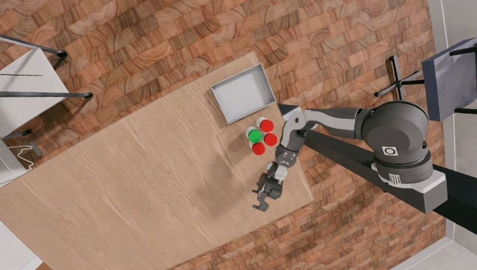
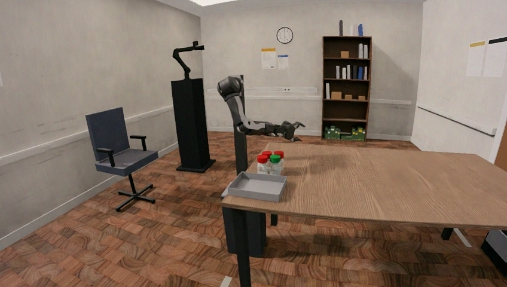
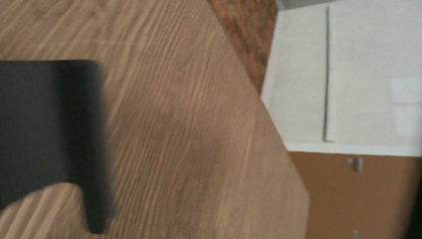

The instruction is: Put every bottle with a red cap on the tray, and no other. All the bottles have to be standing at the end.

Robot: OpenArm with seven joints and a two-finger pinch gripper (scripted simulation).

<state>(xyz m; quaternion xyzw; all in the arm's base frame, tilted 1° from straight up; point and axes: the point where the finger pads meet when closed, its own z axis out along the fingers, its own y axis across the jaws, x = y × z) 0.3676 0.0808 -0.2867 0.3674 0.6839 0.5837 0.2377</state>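
My hand is 12 cm past the green-capped bottle, 22 cm to the left of it and 13 cm above it. From my hand the other things lie so: grey tray 17 cm behind, 40 cm to the right, 16 cm below.
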